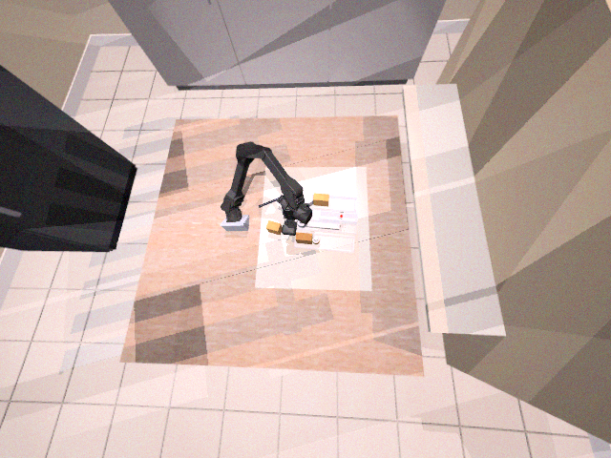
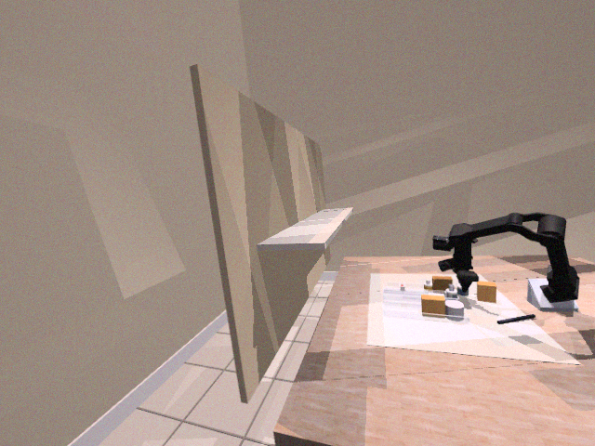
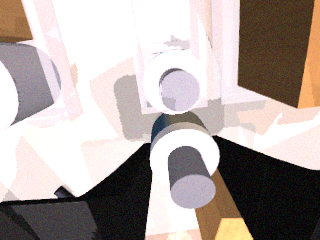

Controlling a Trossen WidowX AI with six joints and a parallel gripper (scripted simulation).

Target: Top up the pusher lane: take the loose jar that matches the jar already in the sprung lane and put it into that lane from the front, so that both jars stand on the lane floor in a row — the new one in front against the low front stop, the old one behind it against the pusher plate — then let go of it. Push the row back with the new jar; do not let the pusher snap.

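My gripper tip is 190 mm short of the clear pusher lane, 20 mm to the left of it and 40 mm above it. From my gripper tip the other things lie so: red mark 230 mm ahead, 10 mm to the right, 20 mm above; then wall shelf 550 mm ahead, 70 mm to the right, 310 mm above; then black stick 110 mm behind, 140 mm to the left, 50 mm below.
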